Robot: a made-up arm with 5 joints.
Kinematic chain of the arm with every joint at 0, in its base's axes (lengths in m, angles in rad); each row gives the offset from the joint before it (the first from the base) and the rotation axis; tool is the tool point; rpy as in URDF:
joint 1: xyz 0.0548 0 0.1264 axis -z
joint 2: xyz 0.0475 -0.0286 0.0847 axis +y
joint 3: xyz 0.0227 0 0.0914 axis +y
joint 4: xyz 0.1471 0 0.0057 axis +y
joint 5: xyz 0.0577 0.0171 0 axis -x
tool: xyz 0 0 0 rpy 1.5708 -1.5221 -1.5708
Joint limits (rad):
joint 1: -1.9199..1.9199
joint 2: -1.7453..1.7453
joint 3: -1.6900..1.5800
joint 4: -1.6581..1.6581
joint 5: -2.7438..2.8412
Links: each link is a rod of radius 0.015 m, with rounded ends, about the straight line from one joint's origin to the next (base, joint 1, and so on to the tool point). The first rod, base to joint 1, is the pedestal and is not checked.
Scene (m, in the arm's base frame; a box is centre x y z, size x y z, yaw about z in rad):
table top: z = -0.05
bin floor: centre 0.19 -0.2 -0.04 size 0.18 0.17 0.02 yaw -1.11
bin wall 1: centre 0.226 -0.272 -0 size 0.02 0.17 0.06 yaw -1.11
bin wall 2: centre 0.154 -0.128 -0 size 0.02 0.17 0.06 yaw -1.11
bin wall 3: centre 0.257 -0.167 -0 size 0.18 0.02 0.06 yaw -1.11
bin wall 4: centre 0.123 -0.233 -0 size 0.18 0.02 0.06 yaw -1.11
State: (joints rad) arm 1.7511 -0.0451 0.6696 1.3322 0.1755
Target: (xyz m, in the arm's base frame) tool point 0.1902 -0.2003 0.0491
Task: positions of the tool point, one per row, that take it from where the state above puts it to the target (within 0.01 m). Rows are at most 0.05 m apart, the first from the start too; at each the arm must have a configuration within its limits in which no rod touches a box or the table.
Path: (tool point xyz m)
1: 0.0403 -0.1898 0.1515
2: 0.0745 -0.2096 0.1300
3: 0.1135 -0.2187 0.1050
4: 0.1534 -0.2156 0.0775
5: 0.1902 -0.2003 0.0491

